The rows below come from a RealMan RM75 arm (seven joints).
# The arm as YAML. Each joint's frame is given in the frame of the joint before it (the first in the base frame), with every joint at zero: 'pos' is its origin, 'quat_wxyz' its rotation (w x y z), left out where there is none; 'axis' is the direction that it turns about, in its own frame. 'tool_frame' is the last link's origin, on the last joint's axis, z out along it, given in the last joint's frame.
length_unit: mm
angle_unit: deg
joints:
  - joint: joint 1
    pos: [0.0, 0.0, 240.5]
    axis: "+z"
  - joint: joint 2
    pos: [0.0, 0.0, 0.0]
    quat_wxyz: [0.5, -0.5, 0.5, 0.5]
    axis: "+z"
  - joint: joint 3
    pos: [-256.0, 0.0, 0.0]
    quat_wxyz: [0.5, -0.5, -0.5, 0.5]
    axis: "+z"
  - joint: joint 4
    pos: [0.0, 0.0, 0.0]
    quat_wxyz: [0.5, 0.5, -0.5, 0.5]
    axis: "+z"
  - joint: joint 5
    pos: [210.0, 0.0, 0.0]
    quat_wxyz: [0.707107, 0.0, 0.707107, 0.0]
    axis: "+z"
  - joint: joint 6
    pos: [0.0, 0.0, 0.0]
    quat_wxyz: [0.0, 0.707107, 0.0, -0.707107]
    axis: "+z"
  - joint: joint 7
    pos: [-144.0, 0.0, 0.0]
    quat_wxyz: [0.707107, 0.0, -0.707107, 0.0]
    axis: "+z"
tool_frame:
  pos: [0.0, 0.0, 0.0]
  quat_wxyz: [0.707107, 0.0, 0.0, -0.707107]
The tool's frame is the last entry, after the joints.
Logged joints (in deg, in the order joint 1, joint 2, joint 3, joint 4, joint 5, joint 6, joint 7), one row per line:
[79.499 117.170 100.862 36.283 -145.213 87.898 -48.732]
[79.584 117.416 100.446 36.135 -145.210 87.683 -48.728]
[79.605 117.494 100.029 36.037 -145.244 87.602 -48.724]
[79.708 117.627 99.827 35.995 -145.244 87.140 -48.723]
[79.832 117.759 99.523 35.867 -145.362 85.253 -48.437]
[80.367 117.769 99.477 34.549 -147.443 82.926 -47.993]
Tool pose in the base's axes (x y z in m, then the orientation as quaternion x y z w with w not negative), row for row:
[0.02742 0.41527 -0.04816 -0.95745 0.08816 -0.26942 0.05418]
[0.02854 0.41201 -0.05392 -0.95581 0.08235 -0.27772 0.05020]
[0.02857 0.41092 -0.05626 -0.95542 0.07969 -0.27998 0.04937]
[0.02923 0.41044 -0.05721 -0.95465 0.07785 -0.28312 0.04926]
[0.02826 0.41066 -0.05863 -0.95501 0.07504 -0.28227 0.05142]
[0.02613 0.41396 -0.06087 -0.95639 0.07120 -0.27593 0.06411]
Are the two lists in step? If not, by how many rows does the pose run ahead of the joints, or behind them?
The pose runs 1 row behind the joints: the pose in row i belongs to the joints in row i - 1.
